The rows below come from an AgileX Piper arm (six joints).
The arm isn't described. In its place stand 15 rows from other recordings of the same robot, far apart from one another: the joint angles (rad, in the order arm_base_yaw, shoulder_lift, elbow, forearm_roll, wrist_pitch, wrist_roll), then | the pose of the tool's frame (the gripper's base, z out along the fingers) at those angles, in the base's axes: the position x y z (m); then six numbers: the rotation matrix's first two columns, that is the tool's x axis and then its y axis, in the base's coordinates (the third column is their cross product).
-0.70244 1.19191 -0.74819 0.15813 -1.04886 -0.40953 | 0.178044 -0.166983 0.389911 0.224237 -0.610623 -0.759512 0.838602 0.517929 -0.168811
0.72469 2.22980 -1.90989 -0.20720 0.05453 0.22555 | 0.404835 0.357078 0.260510 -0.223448 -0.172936 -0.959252 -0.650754 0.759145 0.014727
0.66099 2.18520 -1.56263 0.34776 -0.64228 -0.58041 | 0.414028 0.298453 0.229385 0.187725 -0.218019 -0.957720 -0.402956 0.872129 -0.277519
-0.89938 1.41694 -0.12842 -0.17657 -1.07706 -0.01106 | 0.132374 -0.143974 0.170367 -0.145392 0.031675 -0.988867 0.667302 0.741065 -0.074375
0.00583 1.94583 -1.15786 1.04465 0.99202 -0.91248 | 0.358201 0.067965 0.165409 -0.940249 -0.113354 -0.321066 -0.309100 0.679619 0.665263
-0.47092 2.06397 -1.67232 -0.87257 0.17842 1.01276 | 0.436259 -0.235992 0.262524 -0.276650 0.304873 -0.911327 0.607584 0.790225 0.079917
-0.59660 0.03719 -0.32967 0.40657 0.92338 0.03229 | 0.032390 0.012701 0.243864 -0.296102 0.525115 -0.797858 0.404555 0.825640 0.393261
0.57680 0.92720 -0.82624 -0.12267 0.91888 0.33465 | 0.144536 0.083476 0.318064 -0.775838 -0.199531 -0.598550 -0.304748 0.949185 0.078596
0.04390 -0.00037 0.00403 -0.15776 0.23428 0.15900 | 0.055663 -0.000877 0.190940 -0.147290 -0.000987 -0.989093 -0.007011 0.999975 0.000046
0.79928 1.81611 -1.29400 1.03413 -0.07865 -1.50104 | 0.301790 0.301475 0.266952 0.063990 -0.580077 -0.812044 -0.720431 0.536226 -0.439819
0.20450 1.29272 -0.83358 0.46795 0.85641 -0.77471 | 0.223267 0.077976 0.255677 -0.669572 -0.560788 -0.487022 -0.684429 0.720533 0.111304
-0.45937 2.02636 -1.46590 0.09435 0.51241 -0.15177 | 0.398478 -0.192424 0.189205 -0.773631 0.305318 -0.555226 0.367156 0.930159 -0.000089
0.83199 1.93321 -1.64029 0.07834 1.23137 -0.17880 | 0.263298 0.299024 0.253737 -0.546412 -0.825074 -0.143828 -0.836759 0.545110 0.051857
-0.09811 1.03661 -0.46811 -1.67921 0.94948 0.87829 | 0.164520 -0.090107 0.271702 -0.836275 -0.372628 -0.402234 0.274158 0.351137 -0.895287
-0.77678 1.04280 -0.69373 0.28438 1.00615 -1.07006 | 0.134154 -0.101619 0.258840 -0.910041 -0.185081 -0.370906 -0.153482 0.981639 -0.113258
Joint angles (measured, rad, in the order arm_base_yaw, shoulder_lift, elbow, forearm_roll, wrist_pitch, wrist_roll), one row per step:
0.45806, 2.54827, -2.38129, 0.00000, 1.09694, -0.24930
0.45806, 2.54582, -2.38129, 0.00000, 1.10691, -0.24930
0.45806, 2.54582, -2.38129, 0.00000, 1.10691, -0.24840
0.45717, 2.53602, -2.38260, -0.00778, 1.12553, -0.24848
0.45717, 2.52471, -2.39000, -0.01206, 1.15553, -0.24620
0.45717, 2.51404, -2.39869, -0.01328, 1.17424, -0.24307
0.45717, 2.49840, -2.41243, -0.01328, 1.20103, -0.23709
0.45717, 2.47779, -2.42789, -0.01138, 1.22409, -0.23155
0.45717, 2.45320, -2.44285, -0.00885, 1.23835, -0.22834
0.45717, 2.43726, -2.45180, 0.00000, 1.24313, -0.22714
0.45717, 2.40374, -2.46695, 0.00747, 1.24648, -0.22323
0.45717, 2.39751, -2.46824, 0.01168, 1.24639, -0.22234
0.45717, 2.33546, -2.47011, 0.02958, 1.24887, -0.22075
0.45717, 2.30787, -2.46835, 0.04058, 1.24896, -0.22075
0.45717, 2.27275, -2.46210, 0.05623, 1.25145, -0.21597
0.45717, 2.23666, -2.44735, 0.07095, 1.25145, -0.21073
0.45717, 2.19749, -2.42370, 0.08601, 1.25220, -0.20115
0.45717, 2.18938, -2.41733, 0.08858, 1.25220, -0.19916
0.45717, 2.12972, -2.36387, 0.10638, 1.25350, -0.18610
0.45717, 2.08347, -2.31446, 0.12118, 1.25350, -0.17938
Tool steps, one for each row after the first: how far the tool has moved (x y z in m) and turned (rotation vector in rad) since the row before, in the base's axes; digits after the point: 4 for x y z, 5 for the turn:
-0.0008, -0.0004, 0.0010, -0.00333, 0.00674, 0.00000
0.0000, 0.0000, 0.0000, 0.00030, 0.00015, -0.00083
-0.0012, -0.0019, 0.0050, -0.01031, 0.00329, -0.00033
-0.0022, -0.0015, 0.0072, -0.00808, 0.00858, -0.00218
-0.0014, -0.0008, 0.0076, 0.00021, -0.00066, -0.00311
-0.0022, -0.0011, 0.0114, 0.00311, -0.00144, -0.00593
-0.0026, -0.0011, 0.0146, 0.00931, -0.00999, -0.00540
-0.0027, -0.0011, 0.0167, 0.01456, -0.02105, -0.00296
-0.0020, -0.0001, 0.0108, 0.01723, -0.01394, -0.00033
-0.0040, -0.0013, 0.0217, 0.02818, -0.03663, -0.00257
-0.0009, 0.0000, 0.0036, 0.00746, -0.00480, -0.00014
-0.0097, -0.0031, 0.0324, 0.04357, -0.04700, 0.00204
-0.0049, -0.0014, 0.0135, 0.02096, -0.01837, 0.00256
-0.0069, -0.0019, 0.0158, 0.02744, -0.01566, 0.00019
-0.0072, -0.0021, 0.0137, 0.02463, -0.01132, -0.00013
-0.0081, -0.0025, 0.0124, 0.02410, -0.00381, -0.00316
-0.0016, -0.0006, 0.0021, 0.00394, 0.00018, -0.00080
-0.0124, -0.0044, 0.0131, 0.02371, 0.00754, -0.00476
-0.0098, -0.0034, 0.0074, 0.01447, 0.01145, -0.00071

